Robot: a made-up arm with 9 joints. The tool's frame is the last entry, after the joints.
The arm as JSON. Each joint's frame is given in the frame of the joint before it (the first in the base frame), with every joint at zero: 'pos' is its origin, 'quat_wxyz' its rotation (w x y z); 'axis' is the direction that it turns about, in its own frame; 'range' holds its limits. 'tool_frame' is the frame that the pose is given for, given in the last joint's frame.
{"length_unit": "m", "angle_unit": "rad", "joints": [
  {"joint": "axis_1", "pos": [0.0, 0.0, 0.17], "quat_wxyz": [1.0, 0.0, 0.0, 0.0], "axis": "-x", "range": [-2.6, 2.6]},
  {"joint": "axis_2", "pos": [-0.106, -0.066, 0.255], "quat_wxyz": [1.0, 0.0, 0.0, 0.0], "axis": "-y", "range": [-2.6, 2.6]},
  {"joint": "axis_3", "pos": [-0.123, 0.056, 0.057], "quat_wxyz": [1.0, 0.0, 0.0, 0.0], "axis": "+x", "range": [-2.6, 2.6]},
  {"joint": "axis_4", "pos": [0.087, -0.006, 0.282], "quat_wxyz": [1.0, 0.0, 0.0, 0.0], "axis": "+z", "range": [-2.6, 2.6]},
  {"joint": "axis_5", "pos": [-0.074, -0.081, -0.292], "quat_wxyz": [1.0, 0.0, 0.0, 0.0], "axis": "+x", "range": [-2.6, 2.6]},
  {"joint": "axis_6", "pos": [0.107, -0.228, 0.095], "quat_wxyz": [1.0, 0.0, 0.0, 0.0], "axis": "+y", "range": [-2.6, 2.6]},
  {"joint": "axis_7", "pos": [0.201, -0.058, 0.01], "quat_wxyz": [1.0, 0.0, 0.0, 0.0], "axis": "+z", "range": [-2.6, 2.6]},
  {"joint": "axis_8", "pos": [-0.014, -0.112, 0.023], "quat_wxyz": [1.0, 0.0, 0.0, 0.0], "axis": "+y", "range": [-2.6, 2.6]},
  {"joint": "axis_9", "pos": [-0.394, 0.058, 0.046], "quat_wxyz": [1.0, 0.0, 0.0, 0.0], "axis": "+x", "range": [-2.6, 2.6]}
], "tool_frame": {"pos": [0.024, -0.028, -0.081], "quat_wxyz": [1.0, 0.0, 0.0, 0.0]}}
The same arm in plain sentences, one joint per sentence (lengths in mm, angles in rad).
The arm has nine revolute joints in a row. What follows holds with every joint at zero, and every direction is one of the base frame's. The first joint sits 170.0 mm along +z from the base frame's origin and turns about -x, from -2.6000 to 2.6000 rad. The second joint sits 106.0 mm along -x and 66.0 mm along -y and 255.0 mm along +z from the first joint and turns about -y, from -2.6000 to 2.6000 rad. The third joint sits 123.0 mm along -x and 56.0 mm along +y and 57.0 mm along +z from the second joint and turns about +x, from -2.6000 to 2.6000 rad. The fourth joint sits 87.0 mm along +x and 6.0 mm along -y and 282.0 mm along +z from the third joint and turns about +z, from -2.6000 to 2.6000 rad. The fifth joint sits 74.0 mm along -x and 81.0 mm along -y and 292.0 mm along -z from the fourth joint and turns about +x, from -2.6000 to 2.6000 rad. The sixth joint sits 107.0 mm along +x and 228.0 mm along -y and 95.0 mm along +z from the fifth joint and turns about +y, from -2.6000 to 2.6000 rad. The seventh joint sits 201.0 mm along +x and 58.0 mm along -y and 10.0 mm along +z from the sixth joint and turns about +z, from -2.6000 to 2.6000 rad. The eighth joint sits 14.0 mm along -x and 112.0 mm along -y and 23.0 mm along +z from the seventh joint and turns about +y, from -2.6000 to 2.6000 rad. The ninth joint sits 394.0 mm along -x and 58.0 mm along +y and 46.0 mm along +z from the eighth joint and turns about +x, from -2.6000 to 2.6000 rad. The tool frame, which is the frame that the pose is given for, sits 24.0 mm along +x and 28.0 mm along -y and 81.0 mm along -z from the ninth joint; its axes are parallel to the base frame's.
